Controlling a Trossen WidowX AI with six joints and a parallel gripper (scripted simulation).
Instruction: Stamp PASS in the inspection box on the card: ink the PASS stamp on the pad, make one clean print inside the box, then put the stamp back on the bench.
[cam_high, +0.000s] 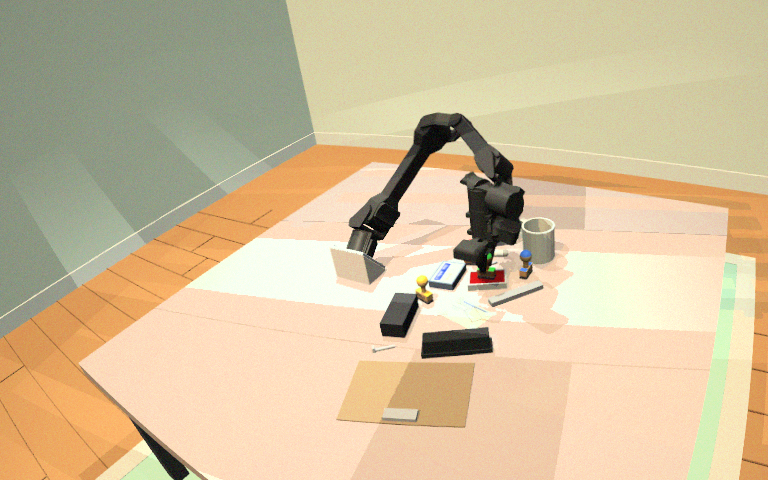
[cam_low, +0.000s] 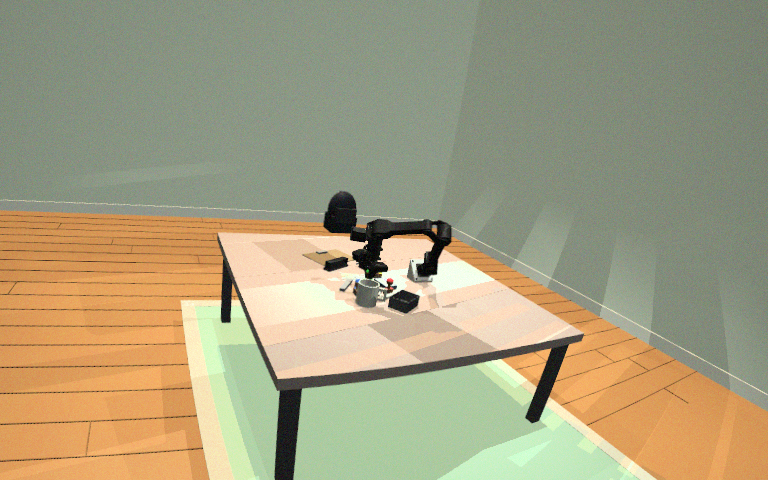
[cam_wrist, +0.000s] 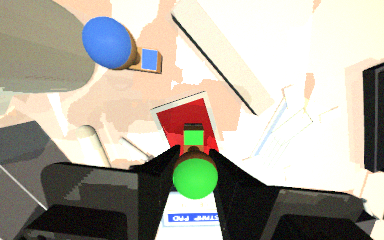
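My gripper tip is now right at the green-knobbed stamp. Round my gripper tip: grey bar (8 cm ahead, 3 cm below, 2 cm to the right); red-knobbed stamp (7 cm behind, 6 cm to the left, 2 cm below); red ink pad (3 cm below).
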